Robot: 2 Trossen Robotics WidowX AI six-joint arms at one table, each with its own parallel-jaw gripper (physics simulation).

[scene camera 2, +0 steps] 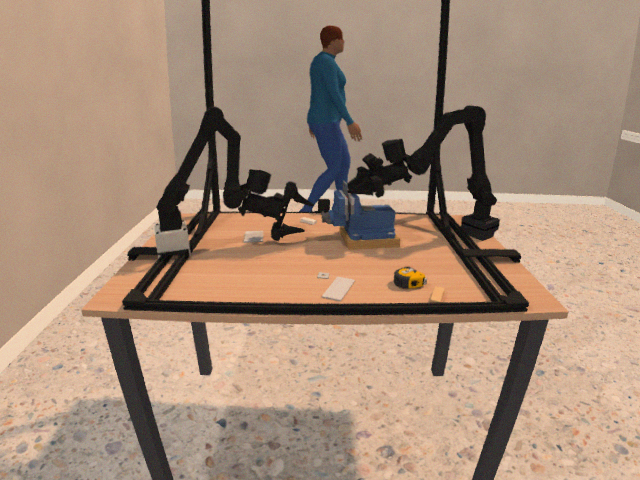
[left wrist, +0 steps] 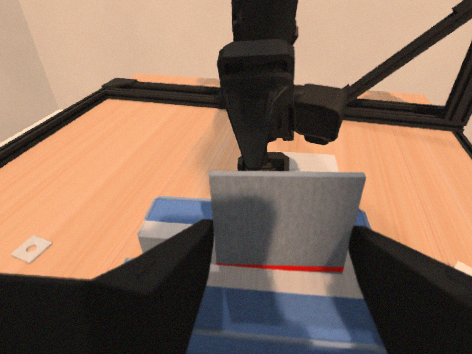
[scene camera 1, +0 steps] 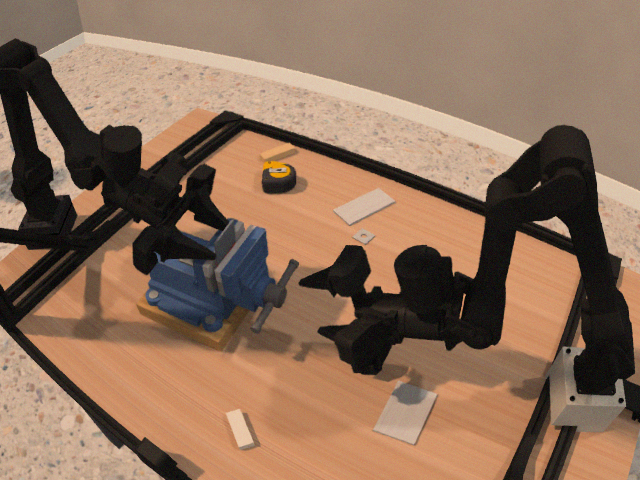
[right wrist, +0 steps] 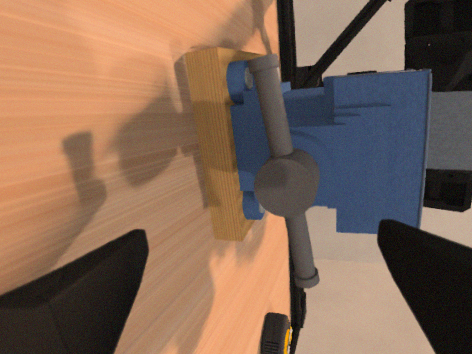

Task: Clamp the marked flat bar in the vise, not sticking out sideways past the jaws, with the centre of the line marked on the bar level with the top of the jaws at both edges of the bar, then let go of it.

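Places are measured from the left arm's base along level axes (x ahead, y left, z up), in metres.
Pixels of known places: left gripper, fingertip midpoint: [scene camera 2: 345,189] [left wrist: 281,234] [scene camera 1: 224,244] [right wrist: 435,131]; right gripper, fingertip midpoint: [scene camera 2: 308,218] [scene camera 1: 309,306] [right wrist: 262,236]; left arm's base at its link origin: [scene camera 2: 481,217] [scene camera 1: 43,211]; right arm's base at its link origin: [scene camera 2: 170,227] [scene camera 1: 594,375].
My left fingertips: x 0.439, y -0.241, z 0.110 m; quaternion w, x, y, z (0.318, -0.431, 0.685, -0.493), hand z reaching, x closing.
Note:
Ahead of a thing's pixels: the offset from my left fingertips to its top centre. "spot": to the spot under its first point.
The grey flat bar {0.001 m back, 0.000 m left, 0.026 m up} [scene camera 1: 225,241] [left wrist: 287,220] stands upright between the jaws of the blue vise [scene camera 1: 188,289] [scene camera 2: 372,222] [left wrist: 280,310] [right wrist: 375,150]. Its red line {0.002 m back, 0.000 m left, 0.016 m down} [left wrist: 310,268] shows along the near jaw's top in the left wrist view, thinner at its left end than its right. The far face is hidden there. My left gripper [scene camera 1: 222,241] [left wrist: 281,234] is shut on the bar, one finger at each side edge. My right gripper [scene camera 1: 310,306] [scene camera 2: 307,217] [right wrist: 262,236] is open and empty, a little away from the vise's grey handle {spot: 0.064 m ahead, 0.032 m right, 0.075 m down} [scene camera 1: 275,295] [right wrist: 286,182].
A grey plate {0.240 m ahead, 0.190 m right, 0.166 m down} [scene camera 1: 405,413] lies near the right arm, another {0.227 m ahead, 0.260 m left, 0.166 m down} [scene camera 1: 364,206] [scene camera 2: 338,288] beside a holed square {spot: 0.215 m ahead, 0.170 m left, 0.167 m down} [scene camera 1: 363,236] [left wrist: 31,248]. A tape measure {0.065 m ahead, 0.349 m left, 0.132 m down} [scene camera 1: 279,177] [scene camera 2: 409,277], a wooden piece {0.058 m ahead, 0.446 m left, 0.156 m down} [scene camera 1: 279,151] and a pale block {0.003 m ahead, 0.206 m right, 0.159 m down} [scene camera 1: 240,429] also lie on the table. A black frame [scene camera 2: 320,308] borders it.

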